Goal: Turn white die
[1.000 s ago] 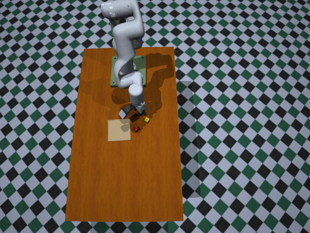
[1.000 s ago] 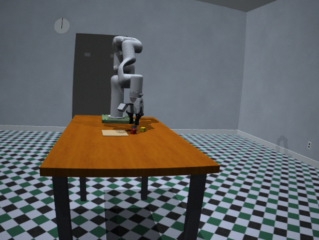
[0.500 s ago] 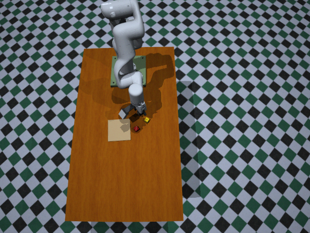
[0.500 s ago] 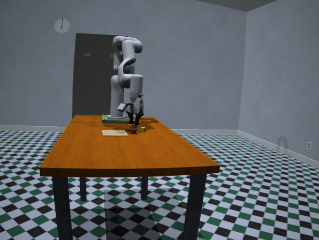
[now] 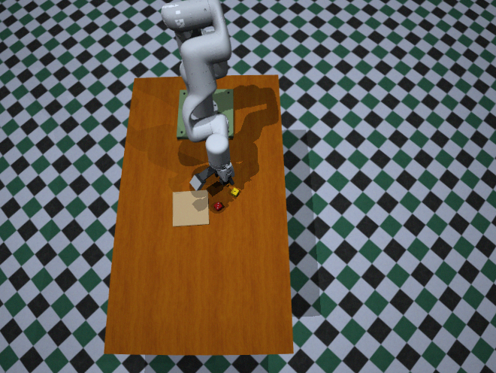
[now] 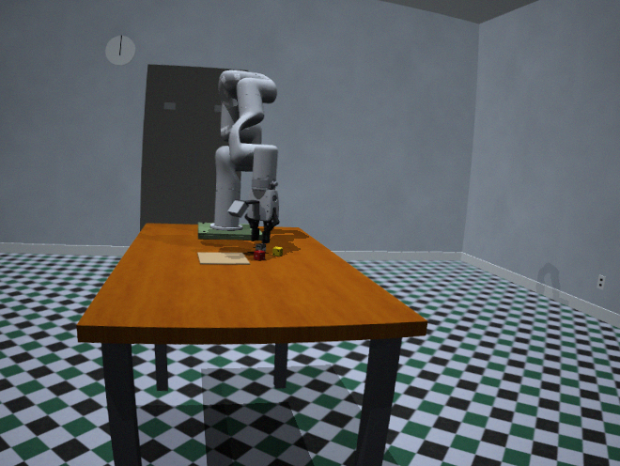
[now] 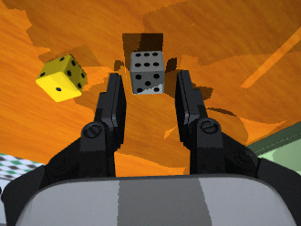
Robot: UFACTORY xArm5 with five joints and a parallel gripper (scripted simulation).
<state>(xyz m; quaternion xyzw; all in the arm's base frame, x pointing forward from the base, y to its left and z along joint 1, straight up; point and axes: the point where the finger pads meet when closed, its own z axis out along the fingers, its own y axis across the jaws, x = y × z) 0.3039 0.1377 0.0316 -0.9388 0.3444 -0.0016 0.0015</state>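
The white die is 40 mm below my hand. Round my hand: yellow die (40 mm ahead, 60 mm to the left, 40 mm below); then tan mat (130 mm ahead, 110 mm to the right, 50 mm below); then red die (110 mm ahead, 40 mm below).
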